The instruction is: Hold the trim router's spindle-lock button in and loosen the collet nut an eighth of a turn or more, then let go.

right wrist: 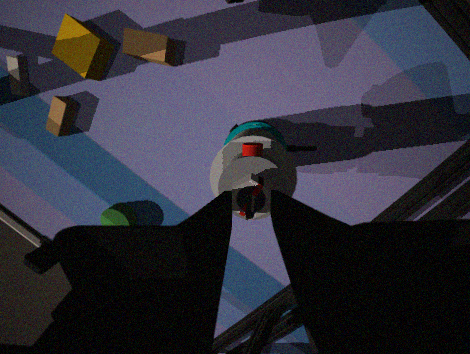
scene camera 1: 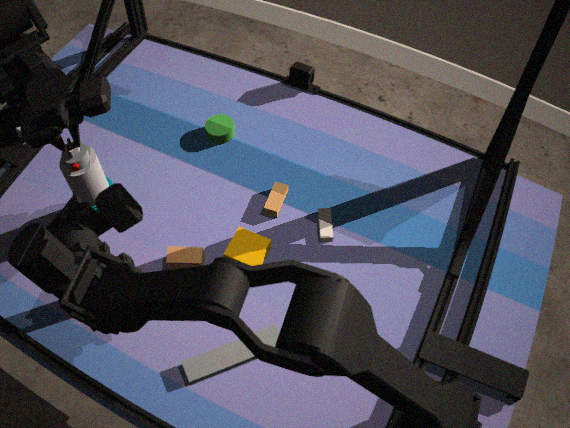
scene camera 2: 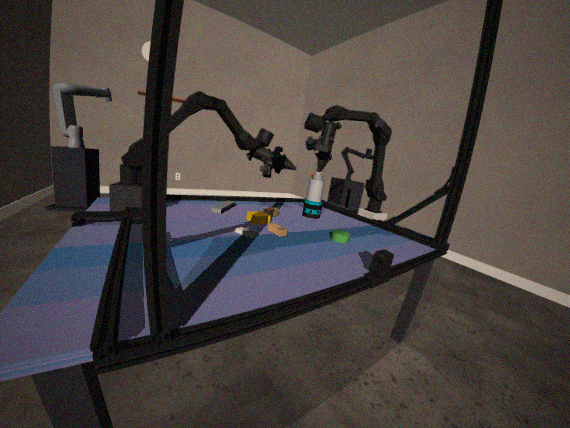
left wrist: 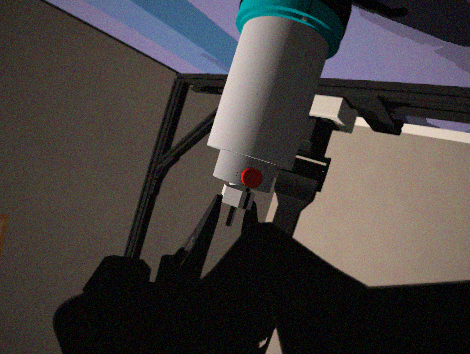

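Note:
The trim router stands upright on the table, white with a teal band near its base. Its red spindle-lock button sticks out near the top. The collet nut is above the button. My right gripper points down and is shut on the collet nut, one finger on each side. My left gripper is shut and empty, its tips apart from the button on the button's side. In scene camera 1 its tips are hidden.
A yellow block, two orange blocks, a green disc and a small pale block lie on the table. A long grey bar lies partly under my left arm. A dark frame borders the table.

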